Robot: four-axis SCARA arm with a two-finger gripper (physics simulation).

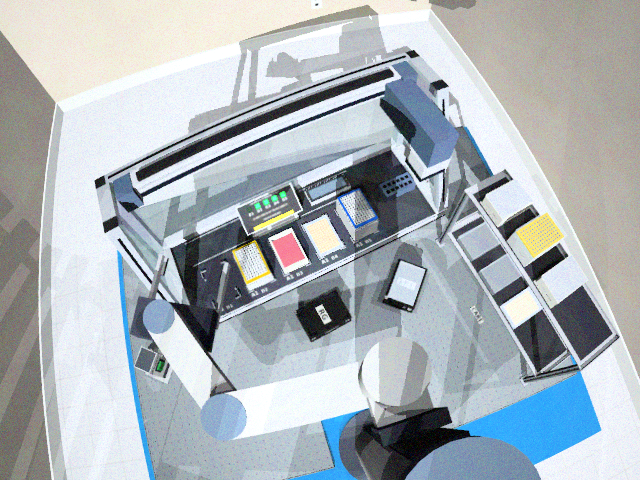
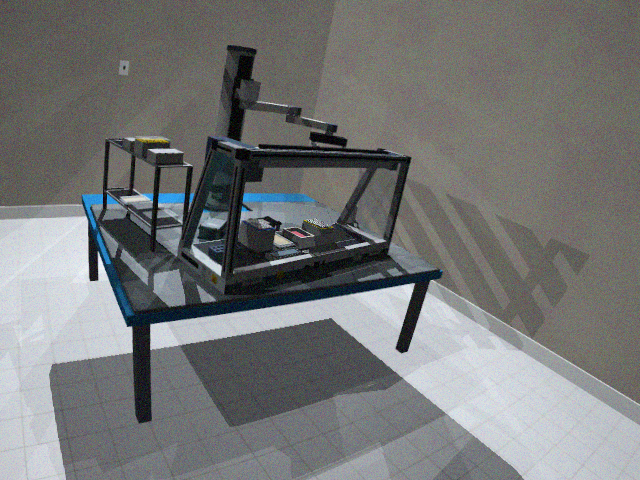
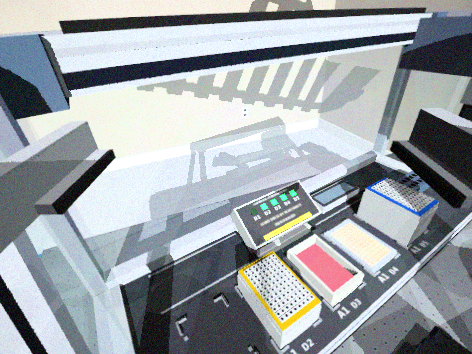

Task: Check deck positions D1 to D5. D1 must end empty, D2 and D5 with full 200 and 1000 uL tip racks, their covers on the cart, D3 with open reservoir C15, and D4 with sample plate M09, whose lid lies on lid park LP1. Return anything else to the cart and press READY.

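Frame: origin at the arm's base, x ahead, y left, z up, level; centimetres.
Seen in the pictures: gripper, between the fingertips: [image 1: 194, 259] [image 3: 248, 133].
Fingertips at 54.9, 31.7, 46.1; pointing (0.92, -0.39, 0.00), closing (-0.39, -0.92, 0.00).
A point is followed by its place in that frame, as x, y, z.
My gripper [image 1: 175, 317] [image 2: 328, 139] @(54.9, 31.7, 46.1) [image 3: 248, 133] @(54.9, 31.7, 46.1) is open and empty, high near the D1 end of the deck. D1 shows bare corner brackets [image 3: 220, 300] @(70.0, 31.9, 6.1). A yellow-rimmed tip rack [image 1: 251, 262] @(64.9, 22.3, 12.5) [image 3: 280, 290] @(64.0, 22.6, 12.6) stands uncovered on D2. A reservoir with red liquid [image 1: 288, 249] @(68.2, 10.2, 7.4) [image 3: 325, 267] @(67.5, 9.7, 7.4) is open on D3. A cream-welled plate [image 1: 323, 236] @(69.4, -1.9, 7.4) [image 3: 362, 245] @(68.9, -1.5, 7.3) sits unlidded on D4. A blue-rimmed tip rack [image 1: 356, 208] @(71.9, -13.6, 15.9) [image 3: 400, 200] @(70.4, -11.3, 15.9) stands uncovered on D5. A clear grey-blue lid-like rectangle [image 1: 328, 189] @(85.5, -8.2, 8.4) [image 3: 335, 194] @(85.3, -7.7, 8.4) lies behind D4. Plate and reservoir codes are unreadable.
A status panel [image 1: 269, 208] @(81.5, 12.7, 12.9) [image 3: 277, 215] @(80.5, 13.9, 12.5) shows green lights for D2 to D5. The cart [image 2: 155, 211] @(62.1, -55.1, 18.6) holds white boxes, a yellow-topped rack [image 1: 540, 235] @(38.0, -51.4, 43.4), clear covers [image 1: 500, 271] @(39.0, -51.8, 13.8) and a cream plate [image 1: 522, 308] @(25.3, -54.7, 13.0). A black box [image 1: 336, 310] @(44.8, 0.9, 6.2), a tablet-like device [image 1: 405, 284] @(46.3, -22.2, 7.1) and a green-buttoned box [image 1: 160, 364] @(40.5, 58.4, 10.6) are outside the glass enclosure.
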